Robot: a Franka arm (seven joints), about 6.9 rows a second.
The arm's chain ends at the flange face. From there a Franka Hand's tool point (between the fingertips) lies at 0.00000 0.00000 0.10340 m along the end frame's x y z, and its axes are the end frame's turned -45 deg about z.
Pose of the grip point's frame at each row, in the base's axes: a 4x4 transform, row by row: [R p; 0 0 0 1], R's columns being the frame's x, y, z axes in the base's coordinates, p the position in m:
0.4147, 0.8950, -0.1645, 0.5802; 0.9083, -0.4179, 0.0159, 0.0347; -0.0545, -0.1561, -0.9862, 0.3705; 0, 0, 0, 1
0.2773, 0.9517, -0.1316, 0.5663; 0.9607, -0.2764, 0.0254, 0.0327; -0.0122, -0.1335, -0.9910, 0.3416; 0, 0, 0, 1
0.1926, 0.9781, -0.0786, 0.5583; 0.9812, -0.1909, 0.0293, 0.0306; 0.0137, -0.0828, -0.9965, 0.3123; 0, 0, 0, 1
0.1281, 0.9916, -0.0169, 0.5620; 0.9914, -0.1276, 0.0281, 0.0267; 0.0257, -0.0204, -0.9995, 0.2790; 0, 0, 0, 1
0.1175, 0.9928, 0.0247, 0.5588; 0.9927, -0.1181, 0.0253, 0.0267; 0.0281, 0.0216, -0.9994, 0.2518; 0, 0, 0, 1
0.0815, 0.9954, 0.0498, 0.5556; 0.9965, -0.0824, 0.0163, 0.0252; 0.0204, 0.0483, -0.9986, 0.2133; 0, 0, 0, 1
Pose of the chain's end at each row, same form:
0.9261, 0.3396, -0.1645, 0.5972; 0.3468, -0.9378, 0.0159, 0.0331; -0.1489, -0.0718, -0.9862, 0.4725; 0, 0, 0, 1
0.8690, 0.4769, -0.1316, 0.5799; 0.4839, -0.8748, 0.0254, 0.0301; -0.1030, -0.0858, -0.9910, 0.4441; 0, 0, 0, 1
0.8278, 0.5554, -0.0786, 0.5664; 0.5588, -0.8288, 0.0293, 0.0276; -0.0489, -0.0682, -0.9965, 0.4153; 0, 0, 0, 1
0.7917, 0.6106, -0.0169, 0.5637; 0.6108, -0.7913, 0.0281, 0.0238; 0.0037, -0.0326, -0.9995, 0.3823; 0, 0, 0, 1
0.7851, 0.6189, 0.0247, 0.5562; 0.6184, -0.7855, 0.0253, 0.0241; 0.0351, -0.0046, -0.9994, 0.3551; 0, 0, 0, 1
0.7615, 0.6462, 0.0498, 0.5505; 0.6464, -0.7629, 0.0163, 0.0235; 0.0486, 0.0197, -0.9986, 0.3166; 0, 0, 0, 1

